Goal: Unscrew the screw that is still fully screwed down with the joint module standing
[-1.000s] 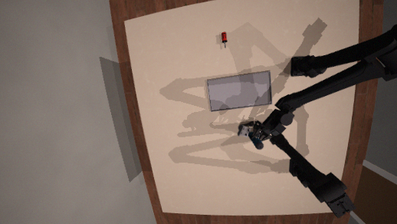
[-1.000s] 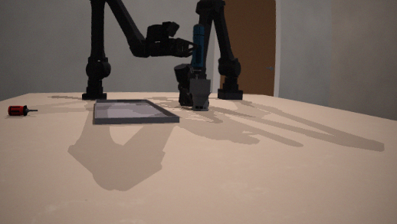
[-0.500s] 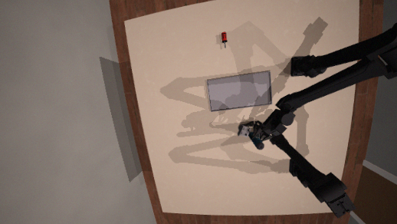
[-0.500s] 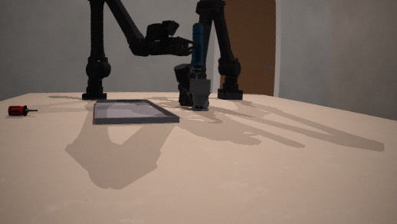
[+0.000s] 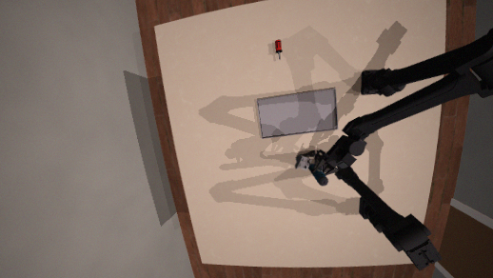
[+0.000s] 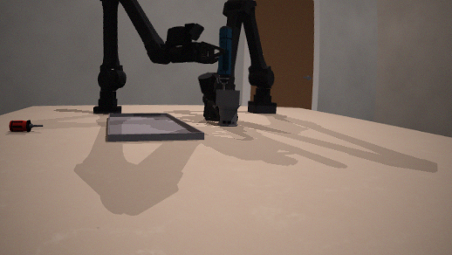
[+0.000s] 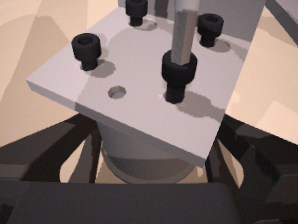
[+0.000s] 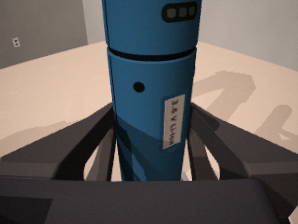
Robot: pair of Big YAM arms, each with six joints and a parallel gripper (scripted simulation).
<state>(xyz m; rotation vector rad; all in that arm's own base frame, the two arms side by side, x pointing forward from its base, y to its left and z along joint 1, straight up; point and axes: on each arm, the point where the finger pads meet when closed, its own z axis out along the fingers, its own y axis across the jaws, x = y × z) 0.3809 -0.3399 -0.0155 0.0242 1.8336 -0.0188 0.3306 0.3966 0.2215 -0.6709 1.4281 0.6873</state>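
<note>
My left gripper is now 1 cm below the grey joint module. From my left hand the other things lie so: grey bracket (5 cm above); screwdriver bit (2 cm behind, 1 cm to the right, 8 cm above); shallow grey tray (1 cm ahead, 26 cm to the right, 2 cm below).
</note>
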